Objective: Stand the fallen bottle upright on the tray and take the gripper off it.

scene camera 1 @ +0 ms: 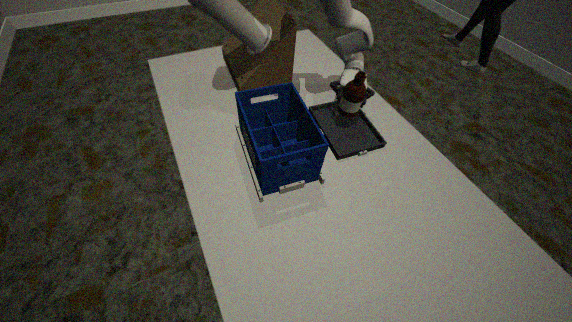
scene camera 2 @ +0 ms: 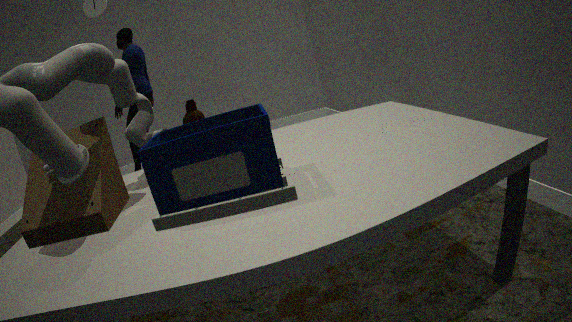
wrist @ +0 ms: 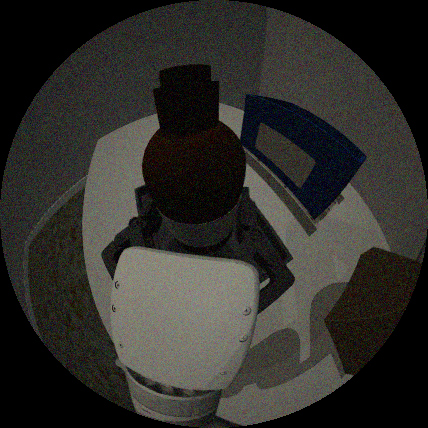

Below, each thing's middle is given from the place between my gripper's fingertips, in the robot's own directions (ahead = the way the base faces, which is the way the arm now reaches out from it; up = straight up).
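Labels:
By the brown bottle (scene camera 1: 354, 91), my hand is 1 cm past it, 1 cm to the right of it and 3 cm below it. Going by their middles, the bottle is the nearest to my hand of the things named here. There is a pale rail (scene camera 2: 278, 196) as well, and it lies 39 cm to the right of my hand, 1 cm ahead of it and 9 cm below it.

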